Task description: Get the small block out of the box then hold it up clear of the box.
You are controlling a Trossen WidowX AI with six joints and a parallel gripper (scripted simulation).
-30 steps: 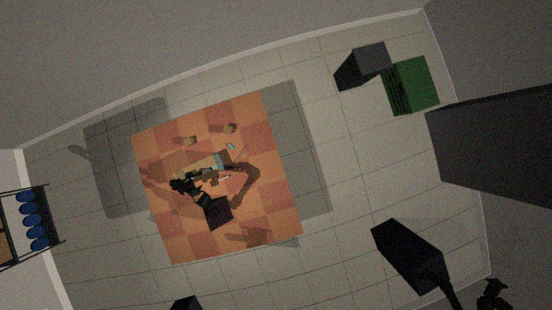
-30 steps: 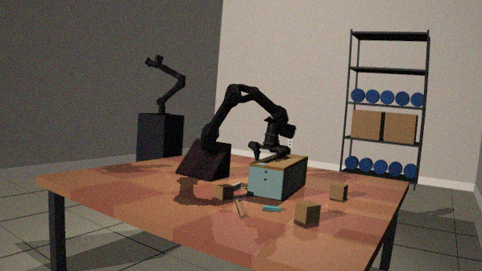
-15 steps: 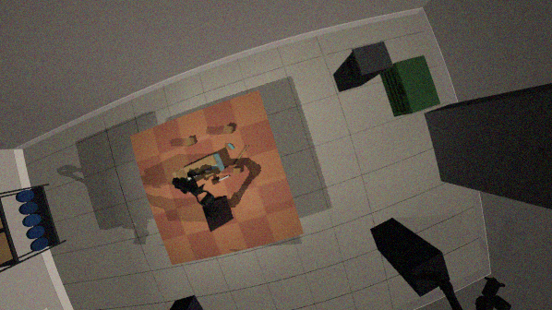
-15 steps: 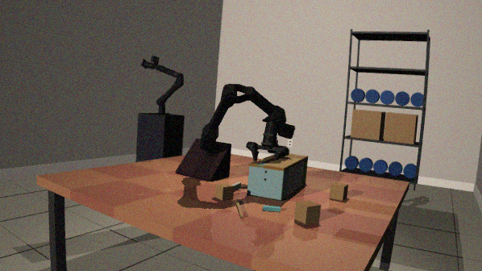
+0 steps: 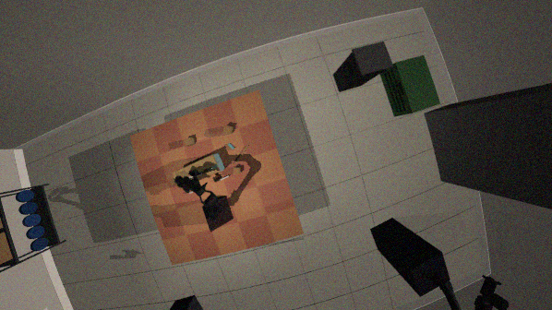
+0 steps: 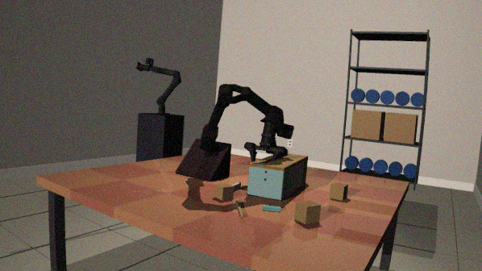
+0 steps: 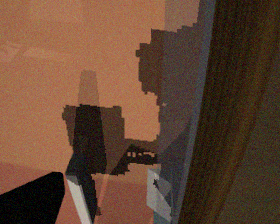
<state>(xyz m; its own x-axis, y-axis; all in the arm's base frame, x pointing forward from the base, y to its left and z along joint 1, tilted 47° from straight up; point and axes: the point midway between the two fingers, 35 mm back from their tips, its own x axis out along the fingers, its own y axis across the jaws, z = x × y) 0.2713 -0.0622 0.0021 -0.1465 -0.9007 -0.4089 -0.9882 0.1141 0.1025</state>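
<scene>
Right now my gripper tip is 40 mm short of the box, 40 mm to the right of it and 20 mm above it. Also, from my gripper tip: wooden stick: 50 mm ahead, 340 mm to the right, 80 mm below.
</scene>
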